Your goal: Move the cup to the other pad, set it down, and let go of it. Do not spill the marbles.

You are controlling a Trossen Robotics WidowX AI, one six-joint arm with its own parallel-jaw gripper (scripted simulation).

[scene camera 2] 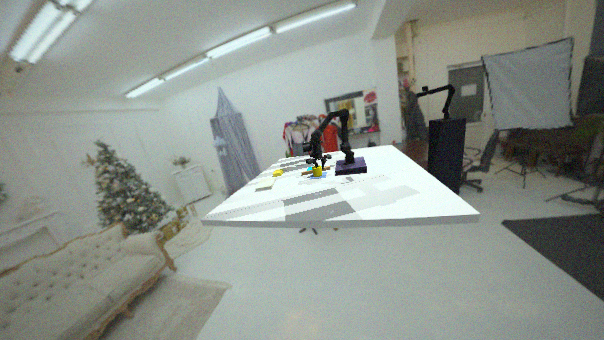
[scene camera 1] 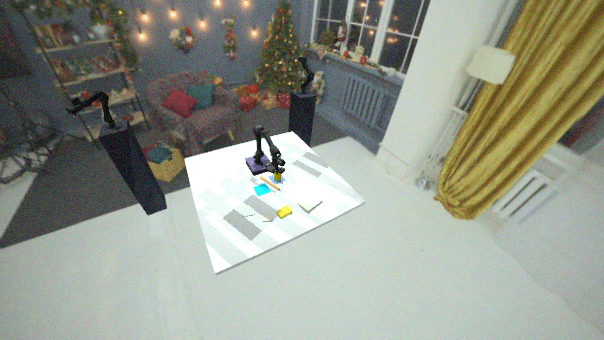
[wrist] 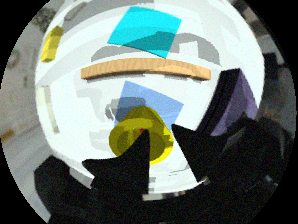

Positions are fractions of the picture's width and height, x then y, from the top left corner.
I see my gripper (wrist: 0.54,0.57), a yellow cup (wrist: 0.43,0.58) and a wooden stick (wrist: 0.48,0.29).
